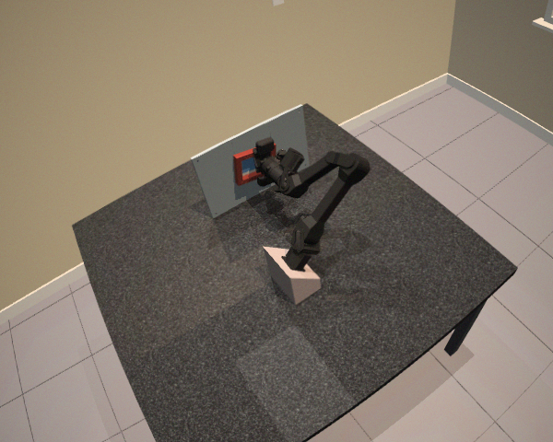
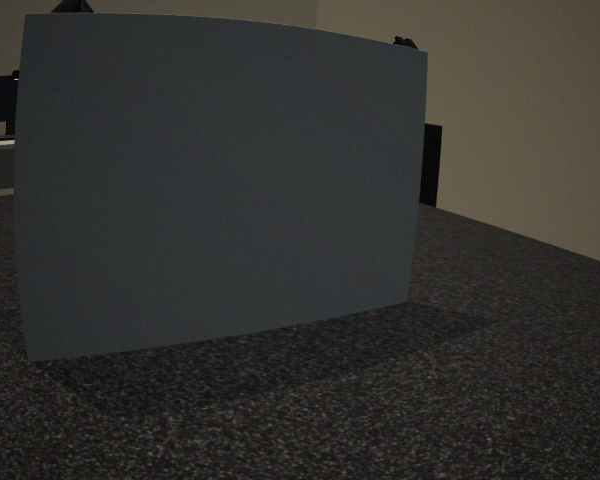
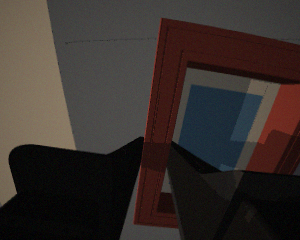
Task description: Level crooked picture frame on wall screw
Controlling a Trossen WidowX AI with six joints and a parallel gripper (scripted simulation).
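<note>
Now: the picture frame 5 cm below my gripper tip and 1 cm to the left of it. From my gripper tip the other things lie so: grey wall panel (7 cm below, 2 cm ahead, 1 cm to the right).
</note>
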